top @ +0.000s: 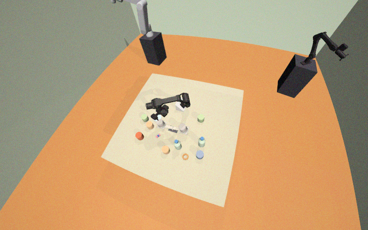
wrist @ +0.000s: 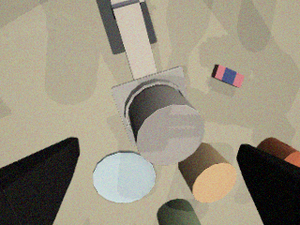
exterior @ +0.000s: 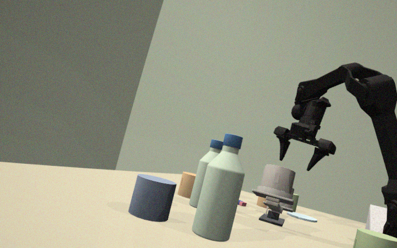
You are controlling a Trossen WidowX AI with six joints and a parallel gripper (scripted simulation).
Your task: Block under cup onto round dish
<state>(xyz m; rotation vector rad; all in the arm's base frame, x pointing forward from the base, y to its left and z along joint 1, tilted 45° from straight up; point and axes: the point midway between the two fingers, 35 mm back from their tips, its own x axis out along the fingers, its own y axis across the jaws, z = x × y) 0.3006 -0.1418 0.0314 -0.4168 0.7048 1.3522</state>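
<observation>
The grey cup lies 2 cm ahead of my gripper tip, 4 cm to the right of it and 10 cm below it. The rest, counted from my gripper tip: balance (1 cm ahead, 11 cm to the left, 14 cm below); mint-green block (2 cm ahead, 2 cm to the right, 12 cm below); balance beam (1 cm ahead, 11 cm to the left, 12 cm below).
</observation>
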